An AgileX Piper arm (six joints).
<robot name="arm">
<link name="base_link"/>
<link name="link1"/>
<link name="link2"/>
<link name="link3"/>
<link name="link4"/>
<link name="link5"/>
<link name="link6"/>
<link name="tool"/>
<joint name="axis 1" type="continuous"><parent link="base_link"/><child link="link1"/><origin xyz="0 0 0.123" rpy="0 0 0"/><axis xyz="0 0 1"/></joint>
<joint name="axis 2" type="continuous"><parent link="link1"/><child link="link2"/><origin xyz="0 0 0" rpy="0 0 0"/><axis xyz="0 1 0"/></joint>
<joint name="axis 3" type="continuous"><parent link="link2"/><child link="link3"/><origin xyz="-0.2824 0 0.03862" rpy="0 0 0"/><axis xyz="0 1 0"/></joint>
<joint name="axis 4" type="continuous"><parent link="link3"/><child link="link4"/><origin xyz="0.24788 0 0.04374" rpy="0 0 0"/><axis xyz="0.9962 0 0.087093"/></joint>
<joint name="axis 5" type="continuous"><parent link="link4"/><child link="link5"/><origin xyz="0 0 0" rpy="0 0 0"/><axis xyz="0 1 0"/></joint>
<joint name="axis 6" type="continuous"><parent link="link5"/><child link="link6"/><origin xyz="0.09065 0 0.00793" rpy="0 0 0"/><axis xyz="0.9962 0 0.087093"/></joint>
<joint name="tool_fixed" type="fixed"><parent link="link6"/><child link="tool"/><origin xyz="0 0 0" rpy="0 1.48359 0"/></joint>
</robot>
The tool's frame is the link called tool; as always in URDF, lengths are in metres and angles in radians. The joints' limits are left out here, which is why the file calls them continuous.
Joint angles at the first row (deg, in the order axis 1, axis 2, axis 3, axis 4, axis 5, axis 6):
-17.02 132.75 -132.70 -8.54 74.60 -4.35
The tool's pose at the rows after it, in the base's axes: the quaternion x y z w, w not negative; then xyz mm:
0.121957 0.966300 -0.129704 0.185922 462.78 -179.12 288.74
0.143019 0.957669 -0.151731 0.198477 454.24 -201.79 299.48
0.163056 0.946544 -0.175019 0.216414 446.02 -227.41 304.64
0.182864 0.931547 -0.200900 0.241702 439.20 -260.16 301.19
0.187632 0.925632 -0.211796 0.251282 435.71 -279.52 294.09
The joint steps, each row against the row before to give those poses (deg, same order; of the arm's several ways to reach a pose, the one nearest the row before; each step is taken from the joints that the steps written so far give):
-2.35 -1.77 -1.95 -1.66 -0.11 -0.01
-2.52 -0.06 -1.94 -1.60 -0.29 0.01
-2.86 0.00 -0.57 -1.44 -2.53 0.00
-3.55 0.92 -0.01 -1.20 -5.15 0.00
-2.12 1.09 0.00 -0.06 -2.98 -0.86

